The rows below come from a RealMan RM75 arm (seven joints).
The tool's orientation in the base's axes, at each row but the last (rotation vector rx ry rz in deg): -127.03 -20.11 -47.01; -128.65 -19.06 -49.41; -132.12 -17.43 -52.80; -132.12 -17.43 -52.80; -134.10 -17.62 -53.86; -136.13 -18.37 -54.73; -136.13 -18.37 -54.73; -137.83 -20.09 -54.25; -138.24 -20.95 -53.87
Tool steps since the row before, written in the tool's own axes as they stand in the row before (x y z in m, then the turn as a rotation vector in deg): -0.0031 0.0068 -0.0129 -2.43 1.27 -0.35; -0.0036 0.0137 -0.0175 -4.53 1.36 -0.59; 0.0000 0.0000 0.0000 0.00 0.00 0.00; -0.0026 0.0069 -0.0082 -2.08 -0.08 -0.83; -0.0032 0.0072 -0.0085 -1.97 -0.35 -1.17; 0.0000 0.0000 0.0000 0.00 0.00 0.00; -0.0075 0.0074 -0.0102 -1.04 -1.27 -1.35; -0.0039 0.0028 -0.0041 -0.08 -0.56 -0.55; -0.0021 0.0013 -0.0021 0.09 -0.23 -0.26
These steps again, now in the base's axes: -0.0050 -0.0140 0.0011 -1.40 -1.14 -2.09; -0.0050 -0.0220 -0.0002 -3.05 -1.35 -3.41; 0.0000 0.0000 0.0000 0.00 0.00 0.00; -0.0034 -0.0105 -0.0004 -2.00 -0.42 -0.92; -0.0040 -0.0108 -0.0005 -2.22 -0.41 -0.53; 0.0000 0.0000 0.0000 0.00 0.00 0.00; -0.0081 -0.0120 -0.0022 -2.03 0.25 0.59; -0.0039 -0.0048 -0.0012 -0.60 0.15 0.50; -0.0021 -0.0024 -0.0006 -0.17 0.05 0.31
